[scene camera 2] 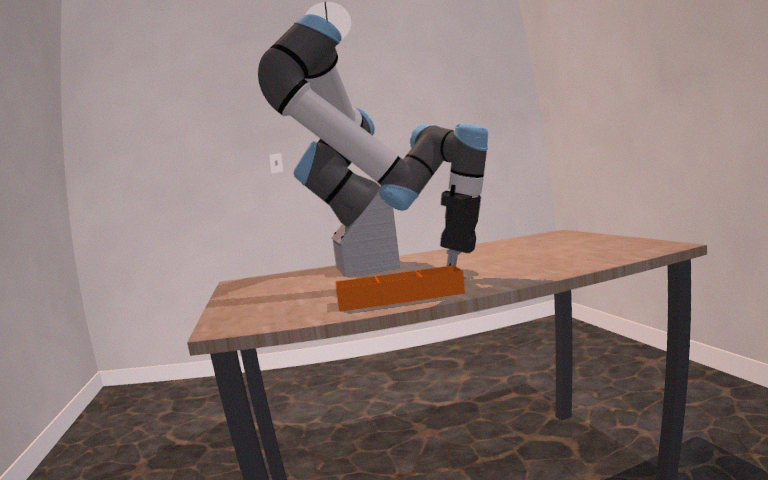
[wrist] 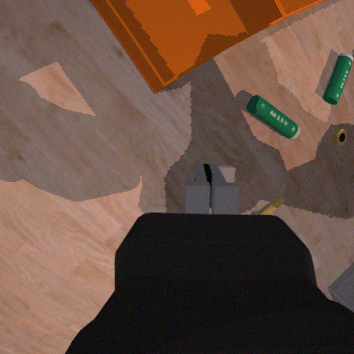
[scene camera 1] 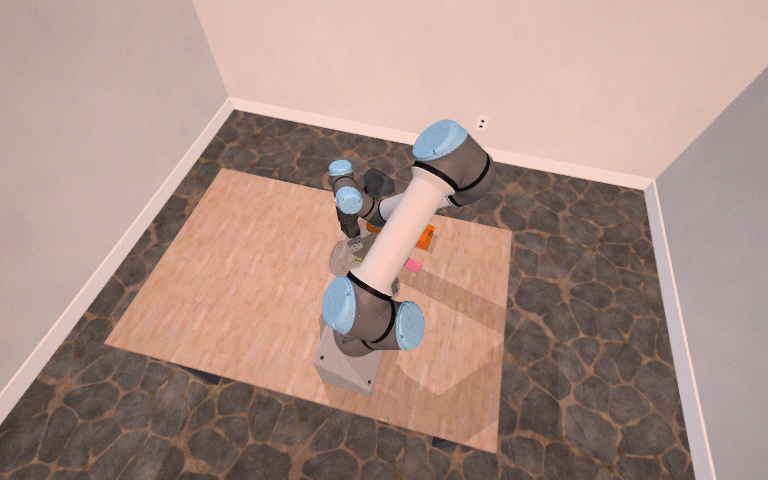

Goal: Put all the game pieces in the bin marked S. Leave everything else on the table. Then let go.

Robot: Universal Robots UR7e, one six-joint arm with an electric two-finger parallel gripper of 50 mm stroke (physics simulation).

Observation:
In view: my gripper (scene camera 2: 449,277), an orange bin row (scene camera 2: 410,286) and a green battery (wrist: 256,105).
The orange bin row shows as well in the wrist view (wrist: 162,47). My gripper is seen too in the wrist view (wrist: 205,177).

